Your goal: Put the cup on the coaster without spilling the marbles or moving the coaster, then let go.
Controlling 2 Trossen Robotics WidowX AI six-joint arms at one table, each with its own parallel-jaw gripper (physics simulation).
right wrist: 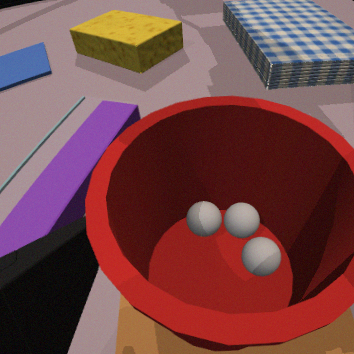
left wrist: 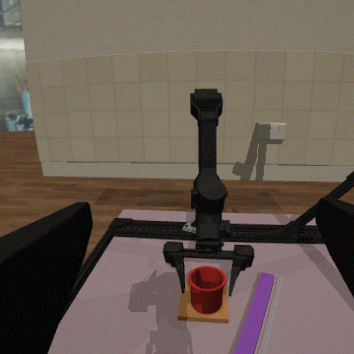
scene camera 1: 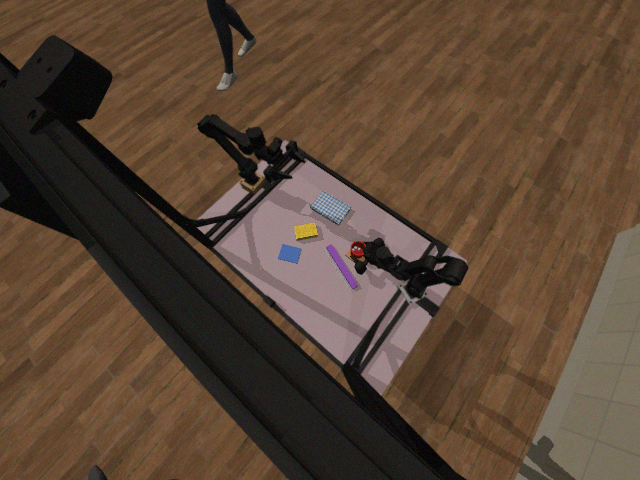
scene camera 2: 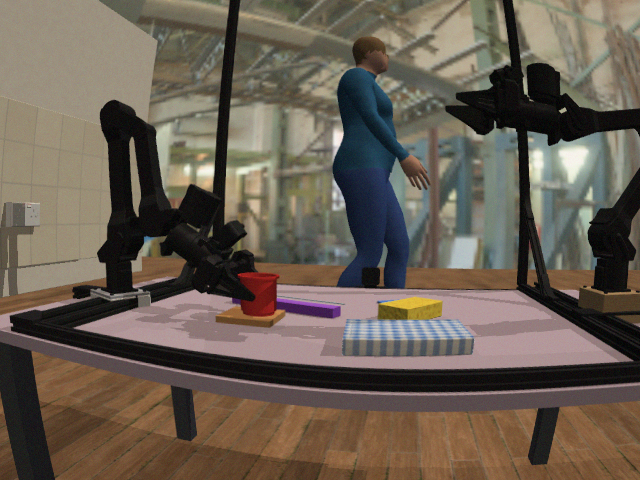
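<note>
The red cup stands upright on the orange-brown square coaster. Three grey marbles lie on the bottom inside the cup. My right gripper is open, with one finger on each side of the cup; the left wrist view shows a gap at both sides. In scene camera 2 the cup hides its far finger. My left gripper is open and empty, high above the table's other end.
A purple bar lies beside the coaster, with a thin rod along it. A yellow sponge, a checked cloth block and a blue square lie farther off. Black rails edge the table.
</note>
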